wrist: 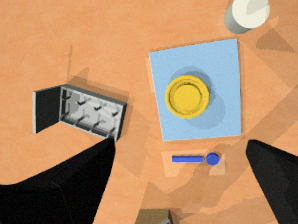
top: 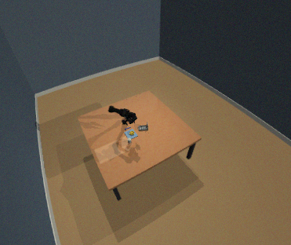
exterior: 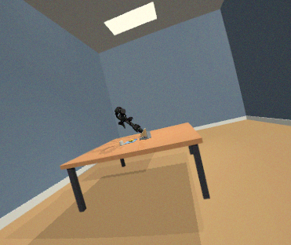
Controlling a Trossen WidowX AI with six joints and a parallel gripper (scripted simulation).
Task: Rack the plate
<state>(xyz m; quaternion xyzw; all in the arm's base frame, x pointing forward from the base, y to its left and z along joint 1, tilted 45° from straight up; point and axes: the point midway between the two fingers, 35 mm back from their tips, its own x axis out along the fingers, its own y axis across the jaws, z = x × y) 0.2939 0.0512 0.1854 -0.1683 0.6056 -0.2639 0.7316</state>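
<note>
Now: the yellow plate 10 mm behind my gripper tip and 160 mm below it. From my gripper tip the other things lie so: dish rack (10 mm behind, 170 mm to the left, 160 mm below); blue spoon (120 mm behind, 10 mm to the right, 180 mm below).
</note>
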